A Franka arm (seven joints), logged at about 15 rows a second.
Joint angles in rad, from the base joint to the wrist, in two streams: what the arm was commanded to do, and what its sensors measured. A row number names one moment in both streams.
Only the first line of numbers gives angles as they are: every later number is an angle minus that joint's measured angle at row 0.
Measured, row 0:
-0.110, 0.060, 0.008, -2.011, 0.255, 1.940, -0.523
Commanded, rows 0 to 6:
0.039, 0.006, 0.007, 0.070, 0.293, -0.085, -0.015
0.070, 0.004, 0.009, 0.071, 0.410, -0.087, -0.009
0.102, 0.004, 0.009, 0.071, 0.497, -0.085, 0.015
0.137, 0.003, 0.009, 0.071, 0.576, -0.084, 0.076
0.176, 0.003, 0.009, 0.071, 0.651, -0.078, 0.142
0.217, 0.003, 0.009, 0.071, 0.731, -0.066, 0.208
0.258, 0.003, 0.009, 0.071, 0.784, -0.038, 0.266
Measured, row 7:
0.199, 0.001, 0.011, 0.066, 0.684, -0.068, 0.162
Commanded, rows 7 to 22:
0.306, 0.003, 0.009, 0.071, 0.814, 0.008, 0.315
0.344, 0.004, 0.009, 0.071, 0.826, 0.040, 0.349
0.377, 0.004, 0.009, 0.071, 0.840, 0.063, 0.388
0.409, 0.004, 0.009, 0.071, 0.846, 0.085, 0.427
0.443, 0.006, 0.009, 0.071, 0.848, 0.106, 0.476
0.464, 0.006, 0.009, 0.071, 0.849, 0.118, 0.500
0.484, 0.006, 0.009, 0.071, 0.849, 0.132, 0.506
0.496, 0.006, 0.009, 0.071, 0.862, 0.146, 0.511
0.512, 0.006, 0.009, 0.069, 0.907, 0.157, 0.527
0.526, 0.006, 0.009, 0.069, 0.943, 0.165, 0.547
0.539, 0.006, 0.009, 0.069, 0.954, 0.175, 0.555
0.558, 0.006, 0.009, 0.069, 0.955, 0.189, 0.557
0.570, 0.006, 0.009, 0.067, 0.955, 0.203, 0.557
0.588, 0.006, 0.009, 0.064, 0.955, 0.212, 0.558
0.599, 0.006, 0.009, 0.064, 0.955, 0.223, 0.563
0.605, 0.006, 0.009, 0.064, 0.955, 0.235, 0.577
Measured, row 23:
0.589, 0.005, 0.011, 0.065, 0.937, 0.208, 0.553
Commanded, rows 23 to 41:
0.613, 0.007, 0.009, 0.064, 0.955, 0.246, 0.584
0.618, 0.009, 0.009, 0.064, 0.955, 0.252, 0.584
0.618, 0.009, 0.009, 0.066, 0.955, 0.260, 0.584
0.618, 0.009, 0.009, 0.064, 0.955, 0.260, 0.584
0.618, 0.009, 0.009, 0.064, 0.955, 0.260, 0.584
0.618, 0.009, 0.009, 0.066, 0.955, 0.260, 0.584
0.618, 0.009, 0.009, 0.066, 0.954, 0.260, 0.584
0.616, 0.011, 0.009, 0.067, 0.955, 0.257, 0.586
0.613, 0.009, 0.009, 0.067, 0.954, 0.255, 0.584
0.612, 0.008, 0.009, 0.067, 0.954, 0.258, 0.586
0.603, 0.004, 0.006, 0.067, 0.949, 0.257, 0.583
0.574, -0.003, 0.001, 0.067, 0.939, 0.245, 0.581
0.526, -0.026, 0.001, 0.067, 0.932, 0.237, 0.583
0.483, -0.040, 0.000, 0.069, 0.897, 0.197, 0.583
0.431, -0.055, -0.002, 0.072, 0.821, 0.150, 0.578
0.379, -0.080, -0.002, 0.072, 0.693, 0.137, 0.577
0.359, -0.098, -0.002, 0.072, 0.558, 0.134, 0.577
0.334, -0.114, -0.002, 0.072, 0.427, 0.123, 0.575
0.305, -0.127, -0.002, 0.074, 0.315, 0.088, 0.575
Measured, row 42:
0.344, -0.088, -0.016, 0.083, 0.489, 0.120, 0.572
